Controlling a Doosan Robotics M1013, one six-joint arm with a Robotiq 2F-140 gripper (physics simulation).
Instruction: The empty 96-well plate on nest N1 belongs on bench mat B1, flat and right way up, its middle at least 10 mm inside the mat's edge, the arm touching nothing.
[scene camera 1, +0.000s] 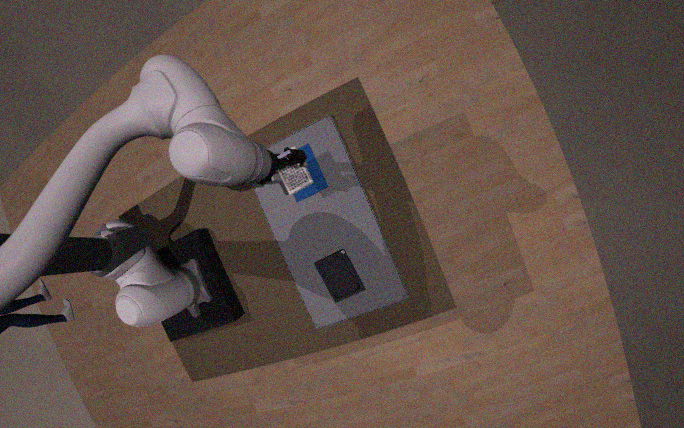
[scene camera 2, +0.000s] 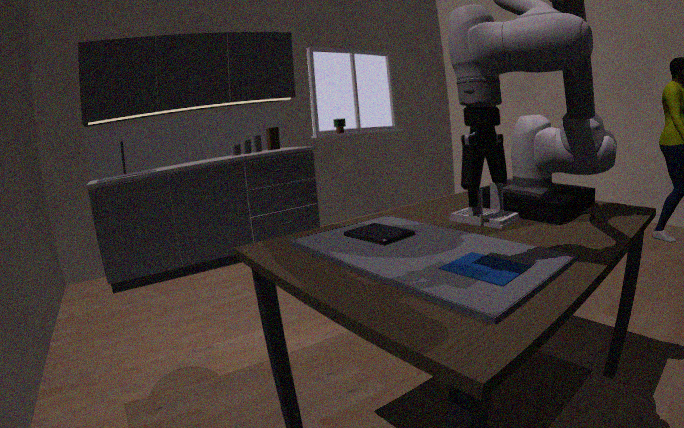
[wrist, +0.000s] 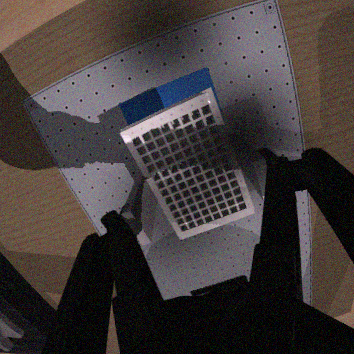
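Pixels of known places: gripper, fingertip midpoint: (scene camera 1: 292, 169) (scene camera 2: 486, 220) (wrist: 190, 166); arm's base at its link origin: (scene camera 1: 188, 284) (scene camera 2: 532, 191).
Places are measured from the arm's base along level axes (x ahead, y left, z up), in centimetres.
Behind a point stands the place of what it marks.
The white 96-well plate (scene camera 1: 296, 179) @(x 61.4, y 19.4, z 6.2 cm) (scene camera 2: 465, 217) @(x 65.3, y 20.6, z 6.0 cm) (wrist: 207, 192) @(x 61.7, y 20.0, z 5.5 cm) is held by my gripper (scene camera 1: 290, 172) @(x 60.9, y 22.9, z 4.9 cm) (scene camera 2: 487, 209) @(x 60.9, y 22.9, z 4.9 cm) (wrist: 190, 166) @(x 60.9, y 22.9, z 4.9 cm), which is shut on its two sides. The plate looks about level, wells up, and hangs in the air above the board. The blue bench mat B1 (scene camera 1: 318, 177) @(x 65.3, y 19.1, z -5.4 cm) (scene camera 2: 458, 265) @(x 63.6, y 17.3, z -5.4 cm) (wrist: 189, 88) @(x 63.4, y 29.7, z -5.4 cm) lies below it; the plate hides part of the mat in scene camera 1 and the wrist view. A shadow falls on part of the mat. The black nest N1 (scene camera 1: 339, 276) @(x 59.6, y -16.0, z -4.4 cm) (scene camera 2: 377, 233) @(x 61.4, y -14.5, z -4.4 cm) stands empty at the board's other end.
The grey perforated board (scene camera 1: 308, 136) @(x 67.2, y 33.9, z -5.6 cm) (scene camera 2: 322, 244) @(x 75.2, y -20.6, z -5.6 cm) (wrist: 95, 182) @(x 45.2, y 21.1, z -5.6 cm) lies on the wooden table (scene camera 1: 232, 353) @(x -0.2, y -35.7, z -6.9 cm) (scene camera 2: 348, 302) @(x 88.8, y 12.4, z -6.9 cm). The arm's black base block (scene camera 1: 221, 302) @(x 12.2, y -10.9, z 0.1 cm) (scene camera 2: 577, 201) @(x -3.1, y 18.2, z -2.0 cm) stands on the table beside the board. A person in yellow (scene camera 2: 673, 113) stands beyond the table.
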